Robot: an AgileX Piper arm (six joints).
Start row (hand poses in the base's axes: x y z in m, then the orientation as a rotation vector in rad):
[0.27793 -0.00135 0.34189 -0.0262 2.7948 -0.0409]
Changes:
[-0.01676 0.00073 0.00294 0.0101 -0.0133 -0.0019]
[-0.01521 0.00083 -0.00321 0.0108 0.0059 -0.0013]
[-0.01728 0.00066 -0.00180 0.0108 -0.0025 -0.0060]
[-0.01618 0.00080 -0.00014 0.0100 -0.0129 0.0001]
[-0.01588 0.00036 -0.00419 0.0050 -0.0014 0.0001]
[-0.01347 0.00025 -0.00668 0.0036 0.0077 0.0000]
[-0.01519 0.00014 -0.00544 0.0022 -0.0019 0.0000]
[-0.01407 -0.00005 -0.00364 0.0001 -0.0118 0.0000]
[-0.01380 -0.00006 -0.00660 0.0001 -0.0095 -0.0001]
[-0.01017 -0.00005 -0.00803 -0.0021 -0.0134 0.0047]
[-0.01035 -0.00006 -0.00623 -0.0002 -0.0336 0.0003]
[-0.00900 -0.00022 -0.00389 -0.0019 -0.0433 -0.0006]
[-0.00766 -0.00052 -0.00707 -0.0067 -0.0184 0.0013]
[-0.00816 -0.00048 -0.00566 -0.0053 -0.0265 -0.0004]
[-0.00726 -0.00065 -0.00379 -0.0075 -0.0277 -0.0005]
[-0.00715 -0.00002 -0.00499 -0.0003 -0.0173 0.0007]
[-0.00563 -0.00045 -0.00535 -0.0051 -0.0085 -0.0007]
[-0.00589 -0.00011 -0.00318 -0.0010 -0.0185 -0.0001]
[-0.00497 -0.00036 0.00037 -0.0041 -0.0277 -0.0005]
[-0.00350 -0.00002 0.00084 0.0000 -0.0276 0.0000]
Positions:
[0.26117 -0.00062 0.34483 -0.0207 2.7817 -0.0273]
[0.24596 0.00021 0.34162 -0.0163 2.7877 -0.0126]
[0.22868 0.00087 0.33982 -0.0052 2.7852 0.0009]
[0.21250 0.00167 0.33968 -0.0028 2.7723 0.0148]
[0.19662 0.00203 0.33549 -0.0017 2.7709 0.0217]
[0.18315 0.00228 0.32881 -0.0007 2.7786 0.0267]
[0.16796 0.00242 0.32337 -0.0002 2.7767 0.0297]
[0.15389 0.00237 0.31973 -0.0003 2.7649 0.0297]
[0.14009 0.00231 0.31313 -0.0003 2.7554 0.0297]
[0.12992 0.00226 0.30510 -0.0075 2.7421 0.0280]
[0.11957 0.00220 0.29887 -0.0084 2.7085 0.0274]
[0.11057 0.00198 0.29498 -0.0086 2.6652 0.0242]
[0.10291 0.00146 0.28791 -0.0127 2.6469 0.0155]
[0.09475 0.00098 0.28225 -0.0141 2.6205 0.0081]
[0.08749 0.00033 0.27846 -0.0161 2.5928 -0.0021]
[0.08034 0.00031 0.27347 -0.0170 2.5755 -0.0024]
[0.07471 -0.00014 0.26812 -0.0180 2.5670 -0.0093]
[0.06882 -0.00025 0.26494 -0.0181 2.5485 -0.0107]
[0.06385 -0.00061 0.26531 -0.0188 2.5208 -0.0163]
[0.06035 -0.00063 0.26615 -0.0185 2.4932 -0.0165]

